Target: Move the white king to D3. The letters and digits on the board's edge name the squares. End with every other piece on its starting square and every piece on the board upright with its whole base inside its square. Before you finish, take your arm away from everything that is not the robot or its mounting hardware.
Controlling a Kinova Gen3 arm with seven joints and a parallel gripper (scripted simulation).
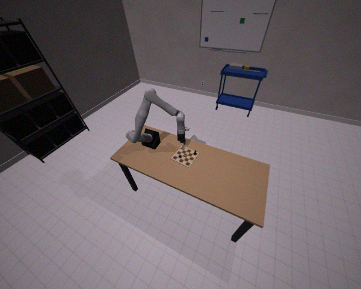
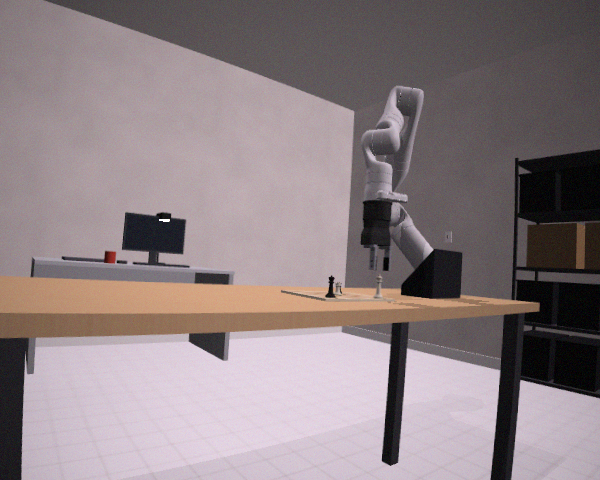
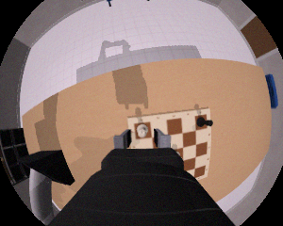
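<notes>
Right now my hand is 60 mm above the white king. Round my hand: chessboard (90 mm to the right, 90 mm below, 60 mm ahead).
</notes>
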